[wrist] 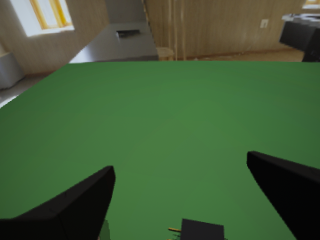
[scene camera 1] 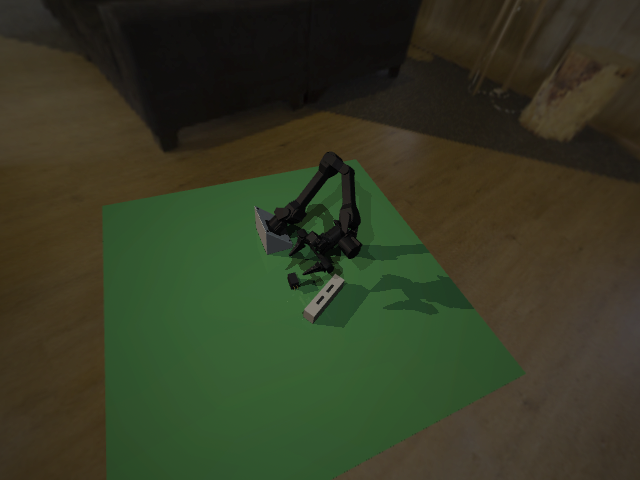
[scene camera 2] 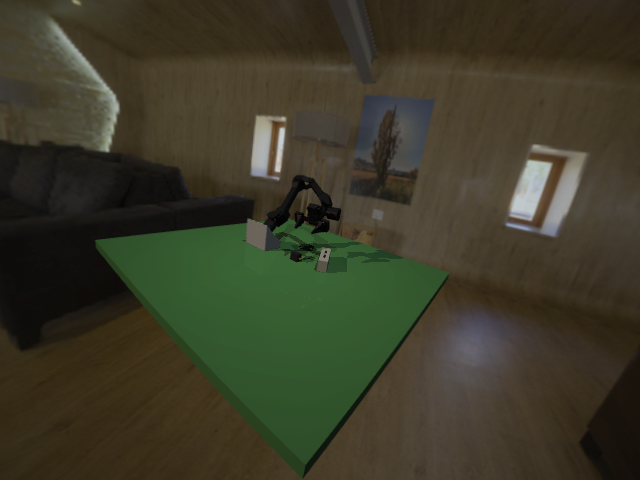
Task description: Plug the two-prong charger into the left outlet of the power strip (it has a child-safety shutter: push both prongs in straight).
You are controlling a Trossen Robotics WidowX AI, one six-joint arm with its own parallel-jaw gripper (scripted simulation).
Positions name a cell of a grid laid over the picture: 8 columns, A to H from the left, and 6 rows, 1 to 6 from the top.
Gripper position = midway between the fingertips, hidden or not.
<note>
The gripper (scene camera 1: D4) is open, holding nothing.
The gripper shows as well in the wrist view (wrist: E5).
</note>
